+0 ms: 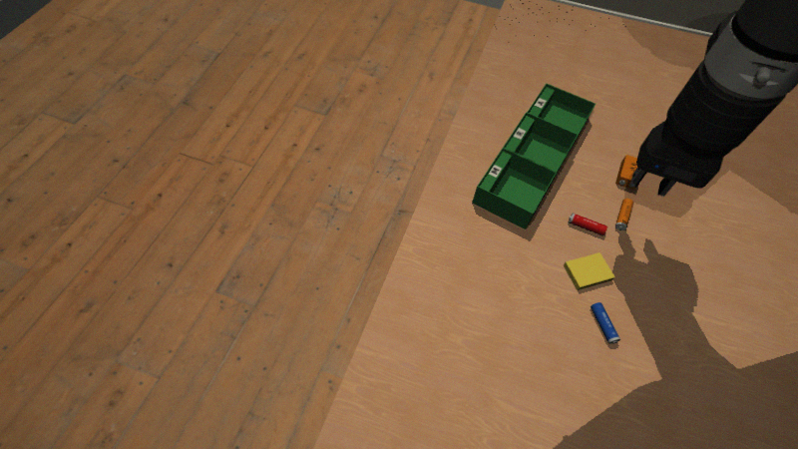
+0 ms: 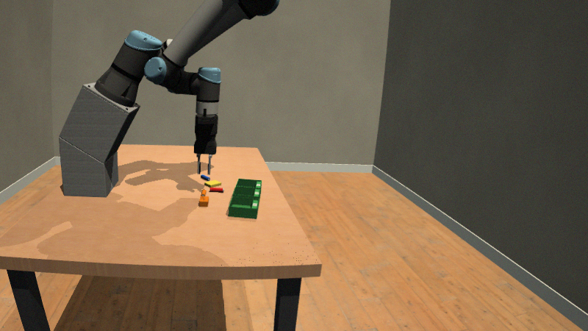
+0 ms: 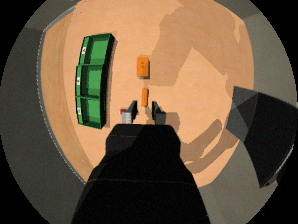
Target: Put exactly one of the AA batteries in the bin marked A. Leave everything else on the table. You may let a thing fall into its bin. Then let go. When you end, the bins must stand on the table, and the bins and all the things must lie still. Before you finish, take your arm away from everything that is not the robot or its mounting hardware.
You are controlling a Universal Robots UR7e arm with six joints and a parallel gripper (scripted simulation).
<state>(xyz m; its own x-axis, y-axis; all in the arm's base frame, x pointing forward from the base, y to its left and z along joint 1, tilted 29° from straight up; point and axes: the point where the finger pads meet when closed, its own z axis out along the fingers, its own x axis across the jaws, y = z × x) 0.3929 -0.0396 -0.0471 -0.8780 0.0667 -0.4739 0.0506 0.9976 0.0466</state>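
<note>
Right now the orange AA battery is 9 cm below my hand. Also, from my hand: orange block battery (9 cm below, 7 cm to the right); then flat yellow block (11 cm to the left, 9 cm below, 3 cm ahead); then red AA battery (9 cm below, 5 cm ahead, 4 cm to the left).
</note>
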